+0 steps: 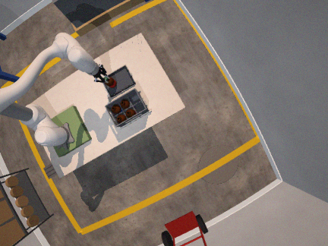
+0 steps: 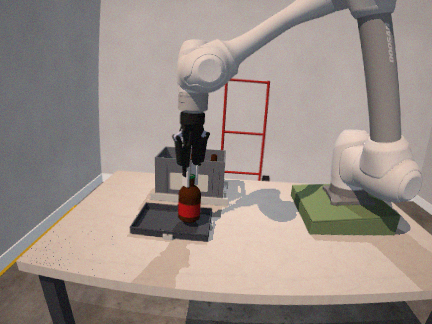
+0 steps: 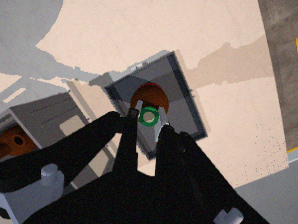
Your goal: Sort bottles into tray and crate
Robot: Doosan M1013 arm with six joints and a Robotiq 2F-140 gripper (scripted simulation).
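Right now my hand is 8 cm above the bottle. Also, from my hand: dark tray: 17 cm below, 5 cm ahead, 1 cm to the left; then crate: 27 cm to the right, 10 cm below, 5 cm ahead.
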